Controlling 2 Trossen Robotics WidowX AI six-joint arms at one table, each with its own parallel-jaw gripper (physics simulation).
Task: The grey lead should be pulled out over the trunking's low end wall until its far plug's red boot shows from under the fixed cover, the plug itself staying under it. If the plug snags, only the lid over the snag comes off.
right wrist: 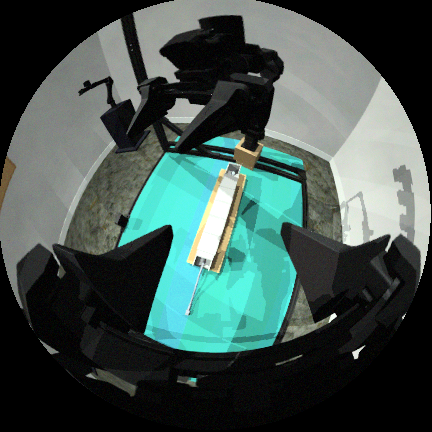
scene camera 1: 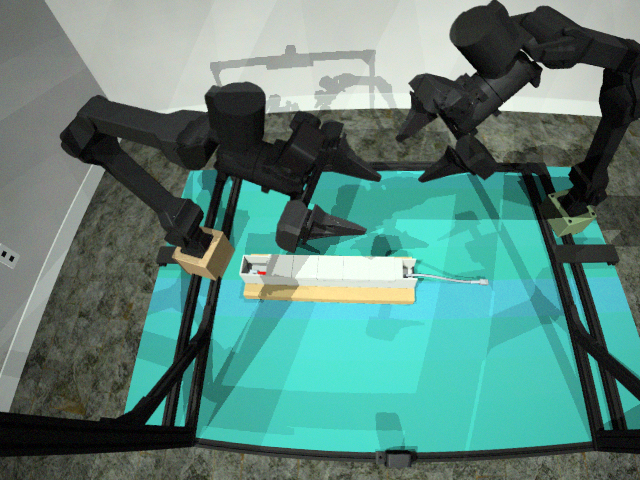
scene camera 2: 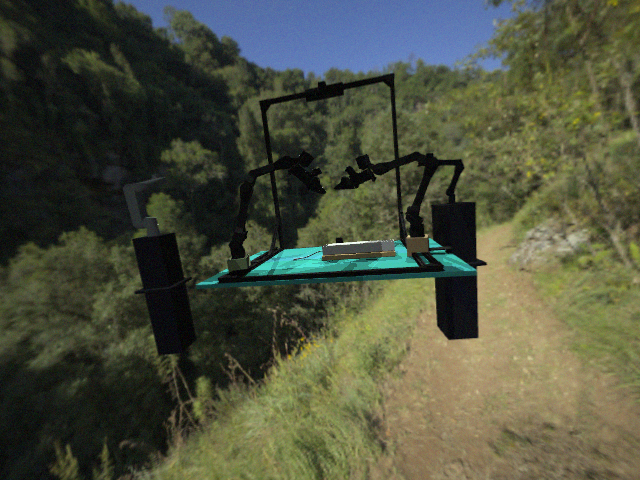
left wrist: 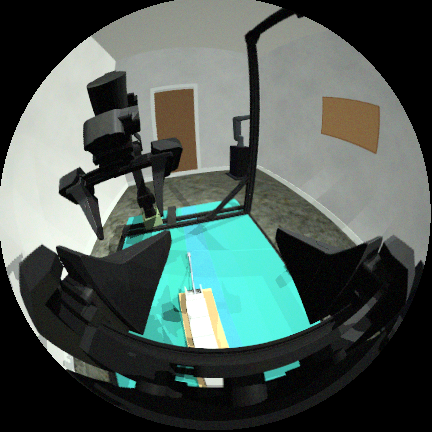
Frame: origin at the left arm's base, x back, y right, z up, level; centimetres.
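Seen in the pictures: left gripper, between the fingertips: (right wrist: 147, 141) (scene camera 1: 373, 204) (scene camera 2: 337, 188) (left wrist: 224, 235); right gripper, between the fingertips: (right wrist: 228, 229) (scene camera 1: 408, 159) (scene camera 2: 324, 193) (left wrist: 129, 227); left arm's base, origin of its link: (right wrist: 249, 145) (scene camera 1: 196, 244) (scene camera 2: 417, 236); right arm's base, origin of its link: (scene camera 1: 572, 205) (scene camera 2: 238, 257) (left wrist: 149, 213).
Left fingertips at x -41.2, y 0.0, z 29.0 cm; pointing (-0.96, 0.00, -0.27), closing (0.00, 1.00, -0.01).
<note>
Offsets run from my left fingertips to a thing's middle. "pt": to the spot under its first point. Level surfaces: height alone.
The white trunking (scene camera 1: 330, 269) (scene camera 2: 357, 248) (left wrist: 200, 320) (right wrist: 220, 215) lies on a tan base {dz -36.0 cm} (scene camera 1: 330, 294); pale lids cover its middle. Its left end in scene camera 1 is open and shows a small red part {pt dx +25.1, dy +0.2, dz -34.9 cm} (scene camera 1: 262, 272) beside the lids. The grey lead {pt dx -17.6, dy -10.0, dz -36.3 cm} (scene camera 1: 449, 279) (left wrist: 191, 272) (right wrist: 195, 290) comes out at the right end, over the end wall, and lies on the table, ending in a small pale plug {dx -26.2, dy -12.2, dz -38.0 cm} (scene camera 1: 483, 281) (right wrist: 188, 313). The far plug under the covers is hidden. My left gripper (scene camera 1: 373, 204) and my right gripper (scene camera 1: 408, 159) are open and empty, high above the table.
The teal table {dz -38.4 cm} (scene camera 1: 310, 361) (scene camera 2: 289, 268) has a blue stripe under the trunking. Black frame rails (scene camera 1: 199, 361) run along its sides. The left arm stands on a tan block (scene camera 1: 219, 258), the right arm on a green block (scene camera 1: 571, 223). The two grippers face each other.
</note>
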